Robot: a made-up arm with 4 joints.
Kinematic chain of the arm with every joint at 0, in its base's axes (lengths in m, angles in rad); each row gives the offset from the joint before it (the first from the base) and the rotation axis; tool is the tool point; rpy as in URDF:
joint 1: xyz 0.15 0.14 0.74 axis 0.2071 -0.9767 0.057
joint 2: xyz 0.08 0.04 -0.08 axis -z
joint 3: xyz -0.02 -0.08 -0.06 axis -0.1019 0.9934 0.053
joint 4: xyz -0.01 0.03 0 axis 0.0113 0.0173 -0.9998
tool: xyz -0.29 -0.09 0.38 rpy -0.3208 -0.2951 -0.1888
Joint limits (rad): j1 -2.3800..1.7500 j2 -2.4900..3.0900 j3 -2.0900..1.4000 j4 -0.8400..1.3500
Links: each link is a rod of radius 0.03 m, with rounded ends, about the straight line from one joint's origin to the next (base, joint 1, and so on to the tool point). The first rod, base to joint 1, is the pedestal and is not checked.
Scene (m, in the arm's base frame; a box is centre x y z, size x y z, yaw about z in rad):
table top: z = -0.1
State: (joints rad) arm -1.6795 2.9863 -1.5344 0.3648
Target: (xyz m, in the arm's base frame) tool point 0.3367 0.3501 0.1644
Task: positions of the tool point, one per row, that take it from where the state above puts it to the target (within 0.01 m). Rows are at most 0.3 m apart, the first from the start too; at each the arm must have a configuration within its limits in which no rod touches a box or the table.
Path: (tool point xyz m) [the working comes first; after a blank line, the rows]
Joints at the target: -0.8323 2.7719 -1.0639 0.1657
Straight joint move there: clear.

1: -0.1159 0.1347 0.1393
2: 0.1175 0.2406 0.0979
3: 0.3367 0.3501 0.1644

